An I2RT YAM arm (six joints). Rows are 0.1 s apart.
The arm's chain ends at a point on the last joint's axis. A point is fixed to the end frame.
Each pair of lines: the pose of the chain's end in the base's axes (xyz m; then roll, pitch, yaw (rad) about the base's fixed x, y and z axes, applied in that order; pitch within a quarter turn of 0, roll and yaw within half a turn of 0), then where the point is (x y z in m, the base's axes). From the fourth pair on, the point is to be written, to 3 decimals.
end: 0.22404 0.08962 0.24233 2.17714 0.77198 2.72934
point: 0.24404 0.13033 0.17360
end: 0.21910 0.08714 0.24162 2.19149 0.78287 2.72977
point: 0.23989 0.12671 0.17246
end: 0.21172 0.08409 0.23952 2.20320 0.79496 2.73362
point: 0.23323 0.12270 0.17004
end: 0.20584 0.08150 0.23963 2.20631 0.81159 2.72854
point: 0.229 0.119 0.170
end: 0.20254 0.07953 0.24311 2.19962 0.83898 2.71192
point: 0.228 0.117 0.174
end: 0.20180 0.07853 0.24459 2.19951 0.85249 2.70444
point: 0.228 0.115 0.176
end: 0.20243 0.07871 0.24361 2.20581 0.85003 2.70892
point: 0.228 0.115 0.174
